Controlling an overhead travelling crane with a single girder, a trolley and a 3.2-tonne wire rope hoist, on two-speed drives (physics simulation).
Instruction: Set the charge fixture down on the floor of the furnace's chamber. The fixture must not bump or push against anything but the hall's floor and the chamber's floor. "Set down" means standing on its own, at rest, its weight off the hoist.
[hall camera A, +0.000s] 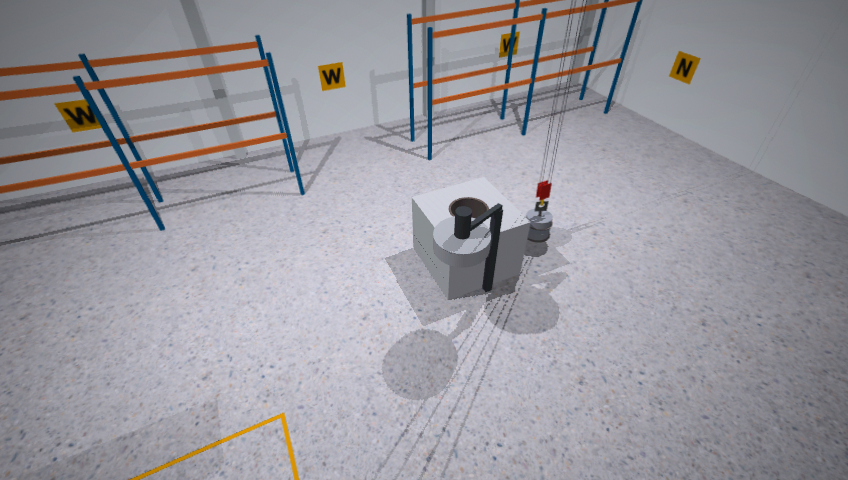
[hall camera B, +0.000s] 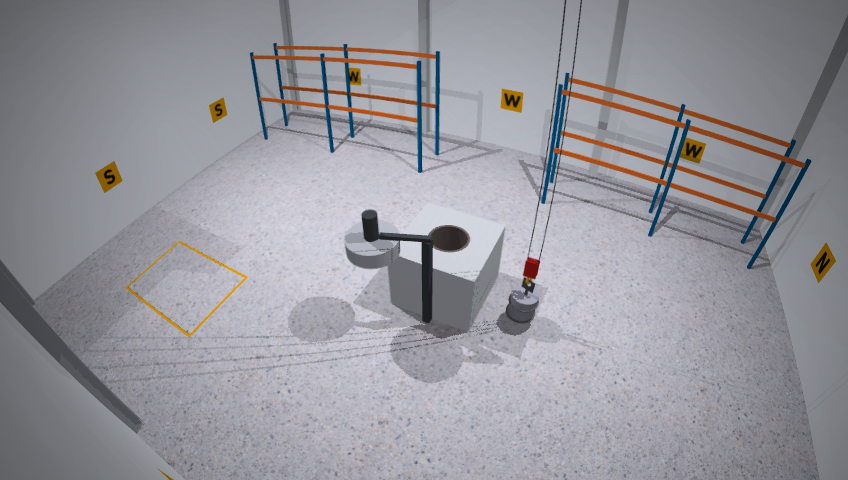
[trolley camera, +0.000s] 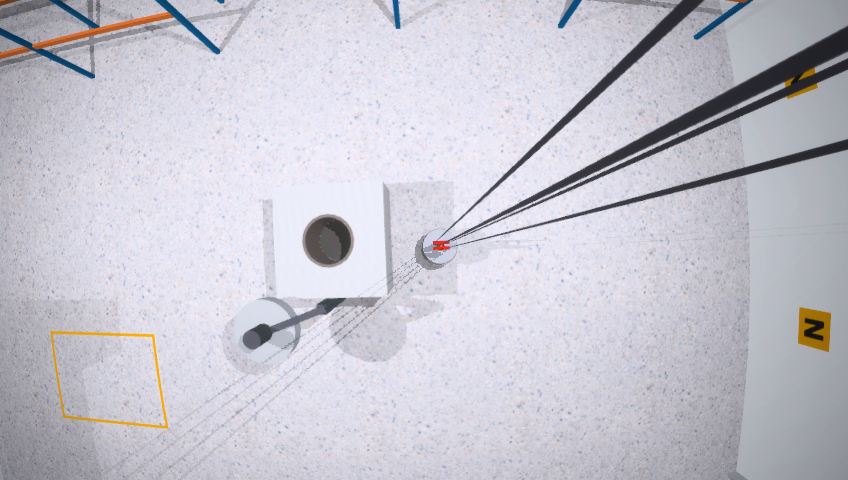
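The charge fixture (hall camera A: 538, 232) (hall camera B: 521, 308) (trolley camera: 444, 256), a grey round stacked body, is upright beside the furnace (hall camera A: 436, 195) (hall camera B: 410, 291) (trolley camera: 291, 208), on its N side. It is very low, its shadow close under it; I cannot tell whether it touches the floor. My hook (hall camera A: 542, 204) (hall camera B: 527, 281) (trolley camera: 440, 245), under the red block, is shut on the fixture's top. The ropes look straight in the hall views. The round chamber opening (hall camera A: 474, 206) (hall camera B: 449, 239) (trolley camera: 328, 240) in the furnace's top is uncovered; its floor is partly shadowed in the trolley view.
The furnace's round lid (hall camera A: 444, 239) (hall camera B: 360, 252) (trolley camera: 267, 309) is swung aside on a dark post (hall camera A: 492, 255) (hall camera B: 426, 285), beyond a furnace corner. Blue-orange racks (hall camera A: 429, 95) (hall camera B: 419, 118) stand along the W wall. A yellow floor outline (hall camera A: 289, 446) (hall camera B: 217, 306) (trolley camera: 160, 380) lies towards S.
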